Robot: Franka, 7 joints.
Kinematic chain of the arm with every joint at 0, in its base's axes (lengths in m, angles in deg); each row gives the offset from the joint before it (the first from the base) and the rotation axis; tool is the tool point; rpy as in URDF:
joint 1: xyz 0 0 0.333 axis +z
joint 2: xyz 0 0 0 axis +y
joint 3: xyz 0 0 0.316 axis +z
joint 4: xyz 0.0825 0 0 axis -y
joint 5: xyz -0.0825 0 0.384 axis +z
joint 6: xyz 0 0 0 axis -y
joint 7: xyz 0.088 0 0 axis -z
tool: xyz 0 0 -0.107 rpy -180 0 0
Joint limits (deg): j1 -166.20..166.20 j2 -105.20..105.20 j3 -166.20..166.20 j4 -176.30..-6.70 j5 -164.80..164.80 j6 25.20..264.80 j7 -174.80..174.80
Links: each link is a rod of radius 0.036 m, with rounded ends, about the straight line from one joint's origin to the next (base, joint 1, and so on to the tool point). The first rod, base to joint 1, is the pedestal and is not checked.
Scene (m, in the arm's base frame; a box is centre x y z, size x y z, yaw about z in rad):
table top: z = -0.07
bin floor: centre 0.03 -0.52 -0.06 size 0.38 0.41 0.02 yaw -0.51
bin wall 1: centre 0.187 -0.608 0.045 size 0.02 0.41 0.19 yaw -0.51
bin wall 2: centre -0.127 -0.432 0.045 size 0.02 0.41 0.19 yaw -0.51
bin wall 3: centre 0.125 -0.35 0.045 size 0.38 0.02 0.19 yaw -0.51
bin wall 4: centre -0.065 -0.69 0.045 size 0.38 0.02 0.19 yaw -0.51
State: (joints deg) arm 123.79 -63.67 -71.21 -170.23 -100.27 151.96 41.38
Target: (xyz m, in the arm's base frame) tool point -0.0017 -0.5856 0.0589
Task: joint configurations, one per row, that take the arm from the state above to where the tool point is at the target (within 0.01 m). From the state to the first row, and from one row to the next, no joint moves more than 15 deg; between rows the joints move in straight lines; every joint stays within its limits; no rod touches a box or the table.
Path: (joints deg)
1: 112.34 -58.27 -69.15 -156.20 -93.21 158.76 40.47
2: 100.89 -52.87 -67.09 -142.18 -86.15 165.57 39.56
3: 89.44 -47.47 -65.03 -128.15 -79.09 172.37 38.66
4: 77.99 -42.06 -62.97 -114.12 -72.03 179.18 37.75
5: 66.54 -36.66 -60.91 -100.09 -64.96 185.98 36.84
6: 55.09 -31.26 -58.85 -86.07 -57.90 192.79 35.93
7: 43.64 -25.86 -56.79 -72.04 -50.84 199.59 35.02
8: 45.01 -30.89 -70.97 -78.15 -59.38 188.57 36.08
9: 46.39 -35.93 -85.14 -84.27 -67.91 177.55 37.14
10: 47.76 -40.96 -99.31 -90.38 -76.45 166.53 38.20
11: 49.14 -45.99 -113.49 -96.50 -84.98 155.51 39.26
12: 50.51 -51.03 -127.66 -102.61 -93.52 144.48 40.32
13: 51.89 -56.06 -141.83 -108.72 -102.05 133.46 41.38

